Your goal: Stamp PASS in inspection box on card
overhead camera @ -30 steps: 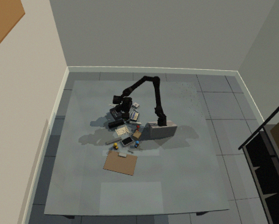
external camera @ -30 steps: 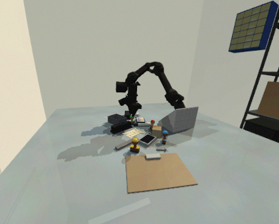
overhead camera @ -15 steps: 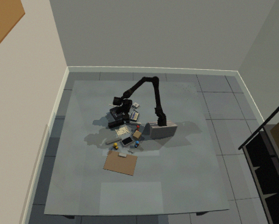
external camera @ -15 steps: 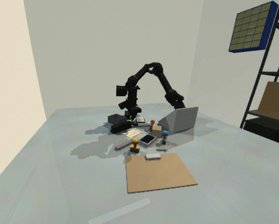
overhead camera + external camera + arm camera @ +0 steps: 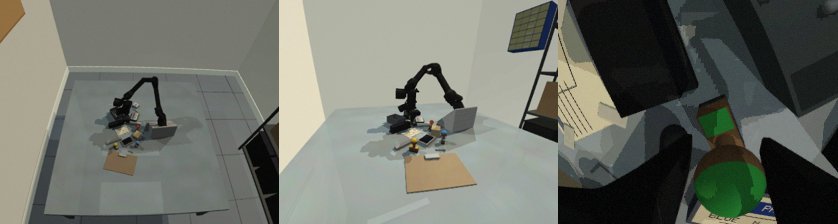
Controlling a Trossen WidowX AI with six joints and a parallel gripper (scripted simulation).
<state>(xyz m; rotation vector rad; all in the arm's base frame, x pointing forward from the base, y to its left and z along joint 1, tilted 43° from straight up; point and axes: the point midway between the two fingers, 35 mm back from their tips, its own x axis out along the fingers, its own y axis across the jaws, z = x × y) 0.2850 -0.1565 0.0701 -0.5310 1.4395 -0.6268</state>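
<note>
My gripper tip is now 23 cm to the right of the ink pad, 2 cm above it and 1 cm short of it. The rest, counted from my gripper tip: long black block (9 cm ahead, 5 cm to the left, 1 cm below); then green stamp (right at my gripper tip); then dark tray (9 cm ahead, 6 cm to the right, 1 cm below).
</note>
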